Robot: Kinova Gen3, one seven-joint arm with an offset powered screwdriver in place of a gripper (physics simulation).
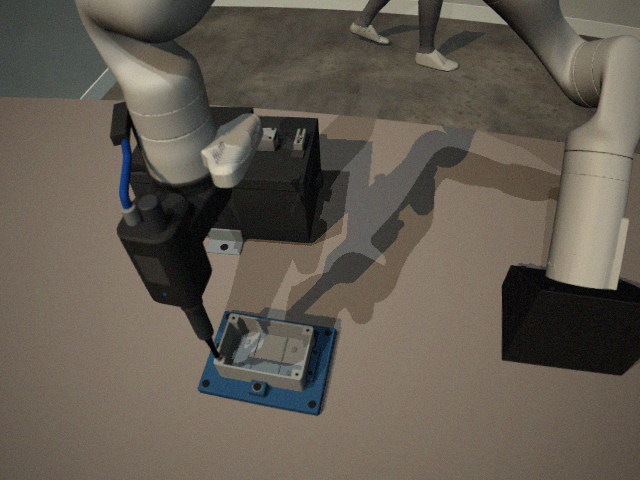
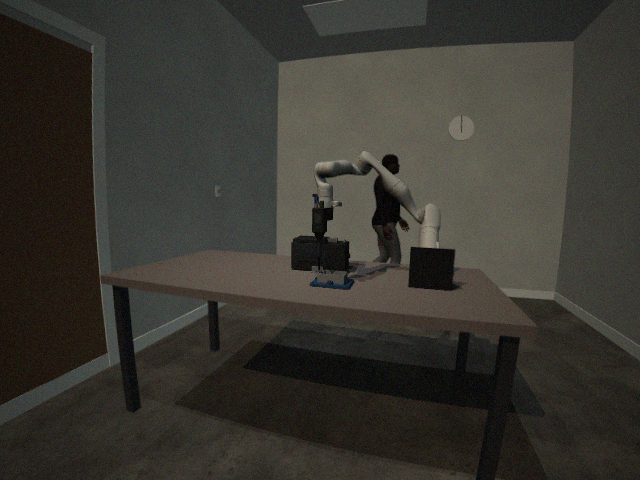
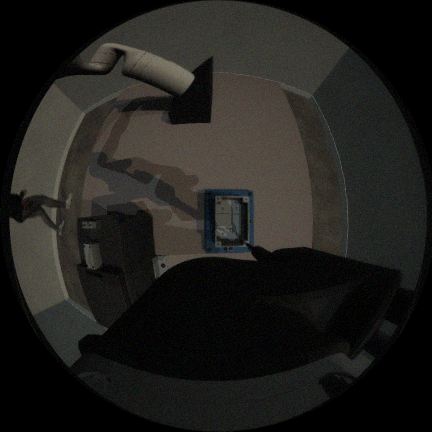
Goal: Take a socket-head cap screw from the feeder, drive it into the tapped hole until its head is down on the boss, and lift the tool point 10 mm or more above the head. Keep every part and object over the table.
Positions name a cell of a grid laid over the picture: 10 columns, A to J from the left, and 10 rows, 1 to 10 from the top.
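Visible to me: a dark lid (image 1: D3); a blue plate (image 3: E5).
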